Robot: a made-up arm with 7 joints. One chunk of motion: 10 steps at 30 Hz.
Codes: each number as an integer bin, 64 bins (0 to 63) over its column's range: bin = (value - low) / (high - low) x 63, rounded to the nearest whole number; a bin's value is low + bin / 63 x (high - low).
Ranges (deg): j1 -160..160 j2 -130..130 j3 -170.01..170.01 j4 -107..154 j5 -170.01..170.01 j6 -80.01..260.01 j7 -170.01..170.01
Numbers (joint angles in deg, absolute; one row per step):
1: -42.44 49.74 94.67 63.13 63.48 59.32 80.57
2: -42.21 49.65 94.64 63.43 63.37 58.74 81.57
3: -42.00 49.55 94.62 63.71 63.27 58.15 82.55
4: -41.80 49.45 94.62 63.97 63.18 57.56 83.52
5: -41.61 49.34 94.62 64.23 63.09 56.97 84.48
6: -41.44 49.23 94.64 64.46 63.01 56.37 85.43
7: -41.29 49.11 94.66 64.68 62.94 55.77 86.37
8: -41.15 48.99 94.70 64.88 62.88 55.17 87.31
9: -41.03 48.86 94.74 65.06 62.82 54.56 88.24
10: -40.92 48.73 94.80 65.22 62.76 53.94 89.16
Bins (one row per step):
1: 23 44 49 41 43 26 46
2: 23 44 49 41 43 26 47
3: 23 44 49 41 43 26 47
4: 23 43 49 41 43 25 47
5: 23 43 49 41 43 25 47
6: 23 43 49 41 43 25 47
7: 23 43 49 41 43 25 48
8: 23 43 49 41 43 25 48
9: 23 43 49 42 43 25 48
10: 23 43 49 42 43 25 48

